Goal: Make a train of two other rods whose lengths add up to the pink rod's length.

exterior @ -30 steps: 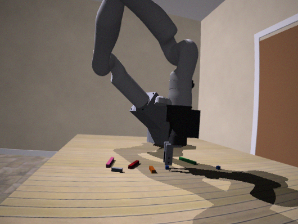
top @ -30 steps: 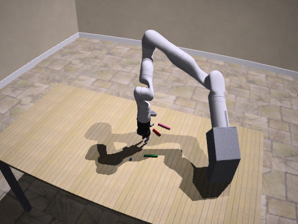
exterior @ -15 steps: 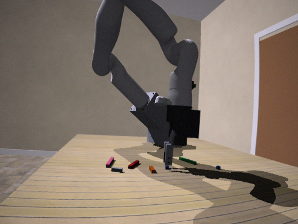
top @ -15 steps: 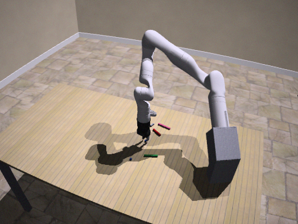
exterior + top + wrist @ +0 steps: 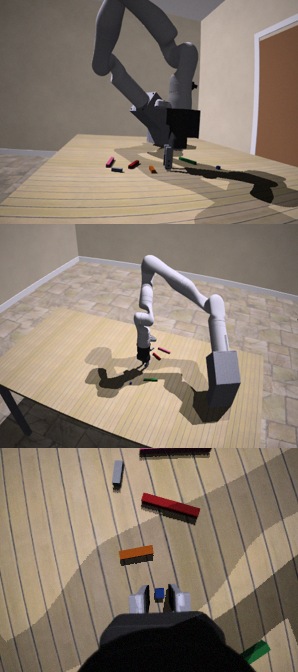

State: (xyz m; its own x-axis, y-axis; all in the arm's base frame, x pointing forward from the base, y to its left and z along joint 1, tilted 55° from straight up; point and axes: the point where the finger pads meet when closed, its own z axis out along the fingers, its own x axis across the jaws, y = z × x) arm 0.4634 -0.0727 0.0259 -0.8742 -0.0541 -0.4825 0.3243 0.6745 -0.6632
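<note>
Right now my hand is 60 mm to the left of the orange rod, 20 mm above it and 10 mm short of it. Also, from my hand: grey rod 160 mm to the right, 20 mm below, 10 mm behind; green rod 120 mm to the left, 60 mm behind, 20 mm below; red rod 90 mm to the right, 50 mm behind, 20 mm below.
</note>
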